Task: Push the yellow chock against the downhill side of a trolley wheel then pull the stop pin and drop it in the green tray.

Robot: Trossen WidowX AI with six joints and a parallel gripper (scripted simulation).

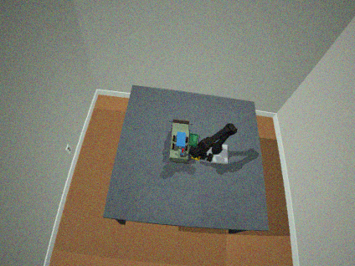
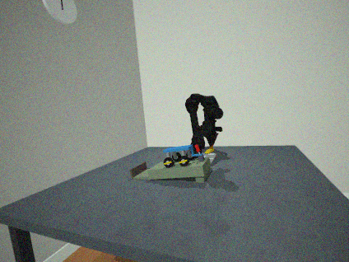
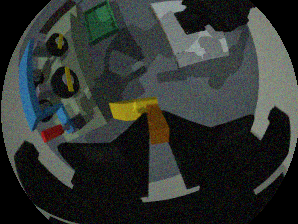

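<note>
Right now the red-headed stop pin is 13 cm ahead of my gripper tip and 5 cm to the right of it. Round my gripper tip: yellow chock (2 cm ahead, 1 cm to the right, 1 cm below); olive ramp (14 cm ahead, 16 cm to the right, 8 cm below); blue trolley (14 cm ahead, 15 cm to the right, 2 cm below).
</note>
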